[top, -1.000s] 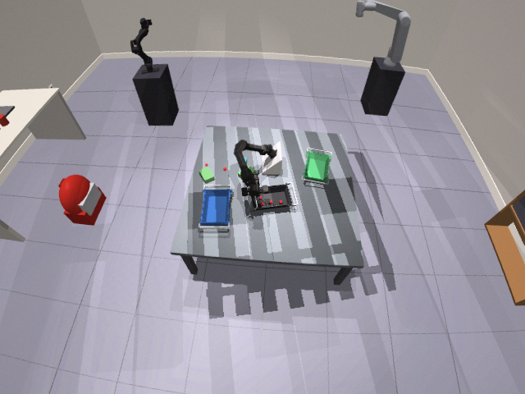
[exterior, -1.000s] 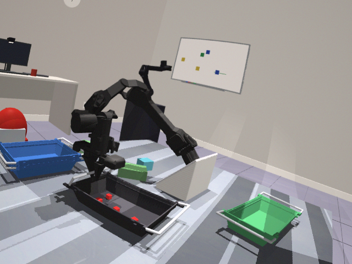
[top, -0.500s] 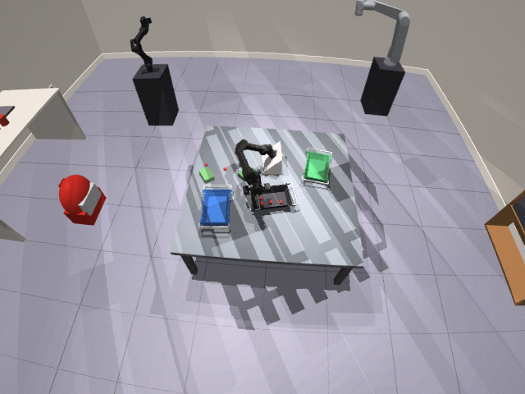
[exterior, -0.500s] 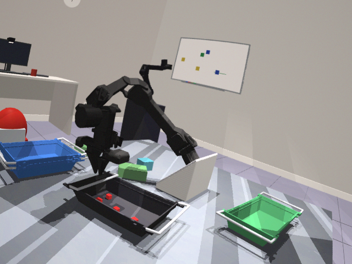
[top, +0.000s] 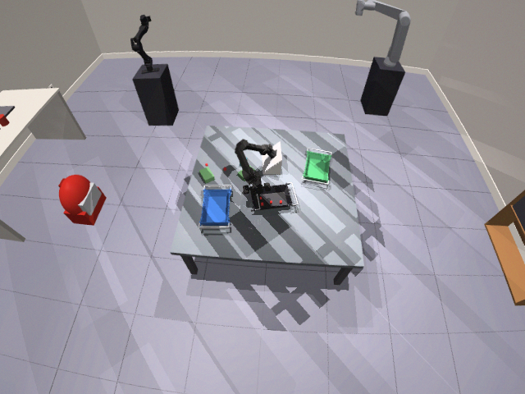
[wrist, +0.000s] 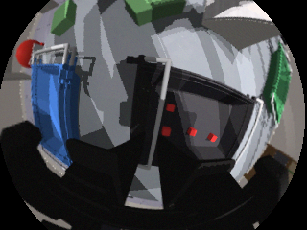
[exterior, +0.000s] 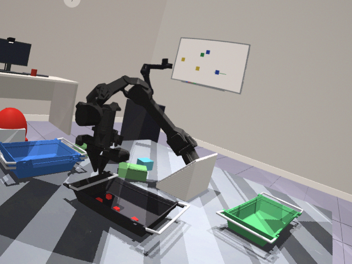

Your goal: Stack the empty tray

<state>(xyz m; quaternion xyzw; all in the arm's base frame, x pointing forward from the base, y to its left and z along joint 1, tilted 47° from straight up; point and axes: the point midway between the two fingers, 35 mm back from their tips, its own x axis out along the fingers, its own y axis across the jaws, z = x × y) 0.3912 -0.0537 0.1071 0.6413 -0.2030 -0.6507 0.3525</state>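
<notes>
Now: gripper tip 350 mm past the green tray, 470 mm to the right of it and 50 mm above it. Round my gripper tip: cyan block: 390 mm behind, 130 mm to the right, 70 mm below.
</notes>
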